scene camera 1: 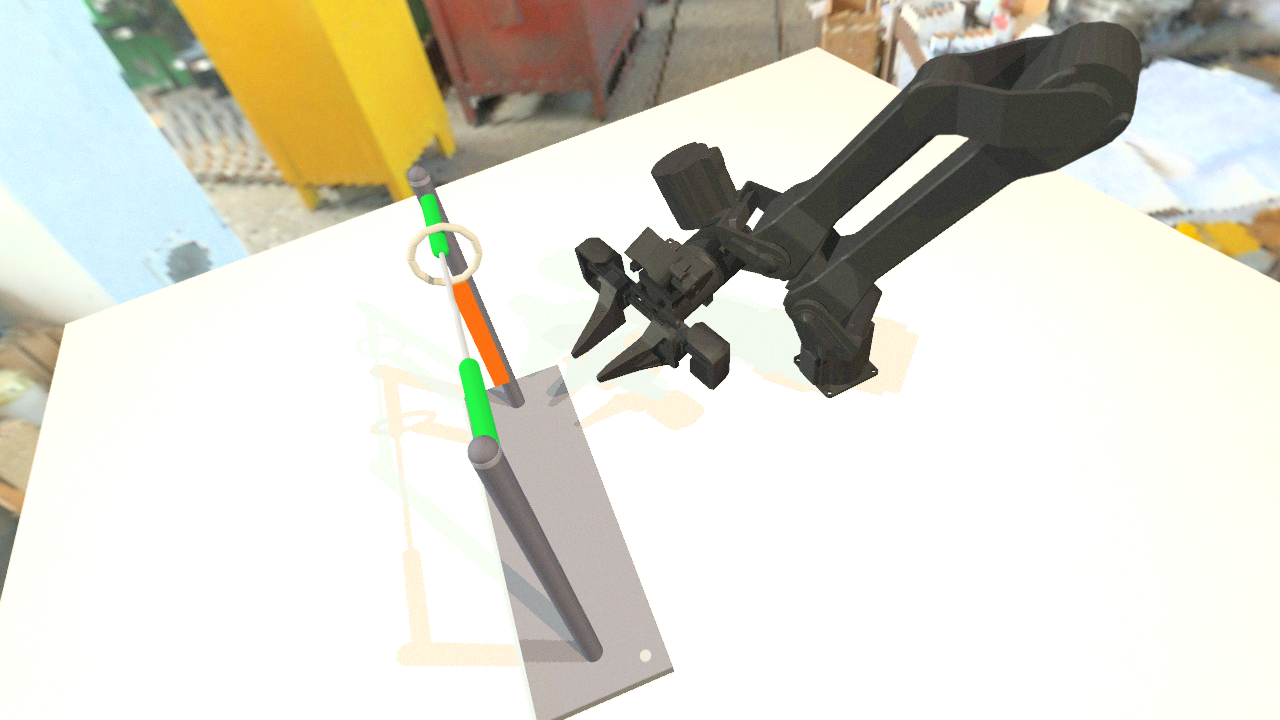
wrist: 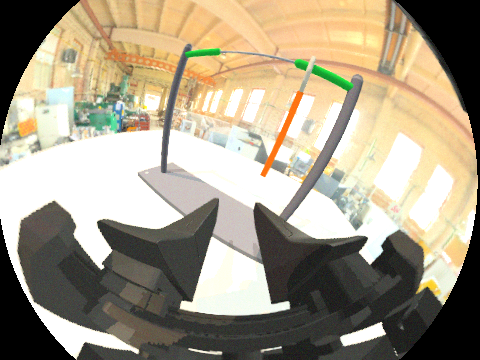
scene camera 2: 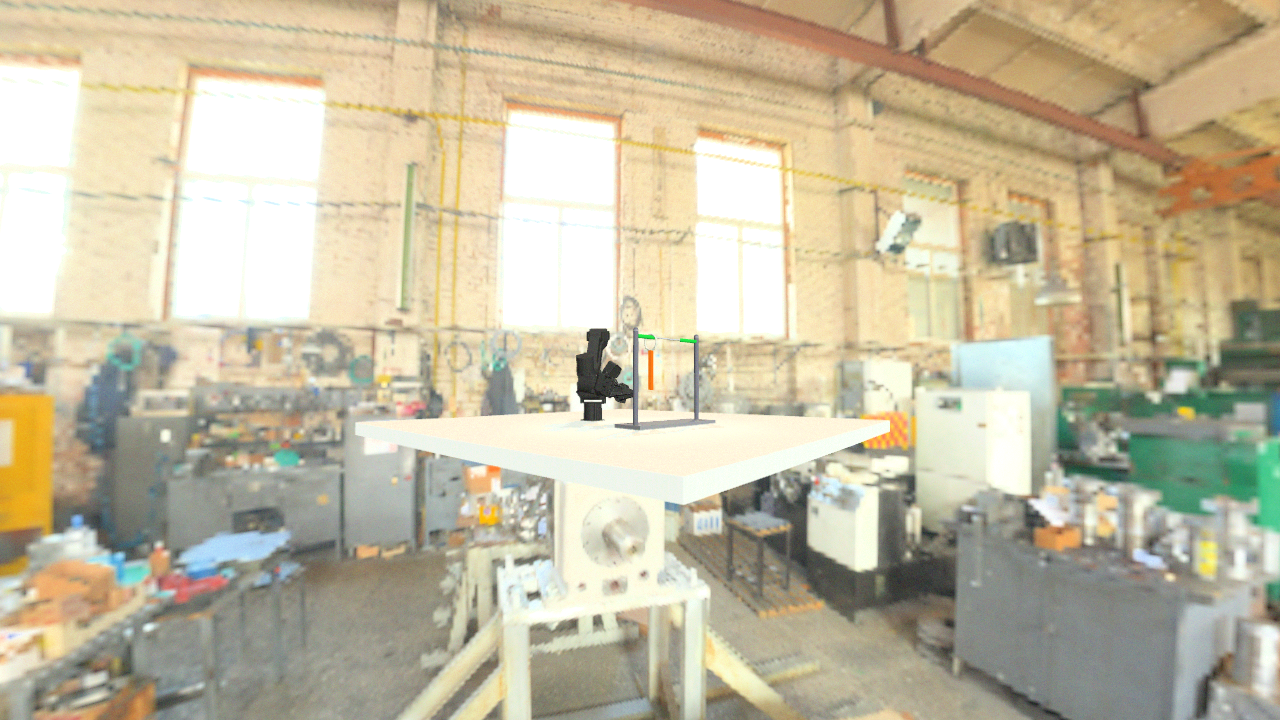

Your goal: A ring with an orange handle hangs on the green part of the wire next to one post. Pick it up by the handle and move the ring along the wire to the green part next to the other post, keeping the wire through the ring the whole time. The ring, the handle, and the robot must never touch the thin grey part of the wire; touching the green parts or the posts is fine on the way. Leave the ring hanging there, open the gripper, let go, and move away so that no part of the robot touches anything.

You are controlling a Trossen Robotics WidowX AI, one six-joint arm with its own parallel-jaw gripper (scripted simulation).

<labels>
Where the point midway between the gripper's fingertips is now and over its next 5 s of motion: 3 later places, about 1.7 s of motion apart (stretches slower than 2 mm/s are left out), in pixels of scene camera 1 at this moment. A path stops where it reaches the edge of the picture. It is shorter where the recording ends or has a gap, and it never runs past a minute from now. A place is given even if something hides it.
The gripper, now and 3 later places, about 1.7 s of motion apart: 585,367; 523,355; 461,388; 457,393
</labels>
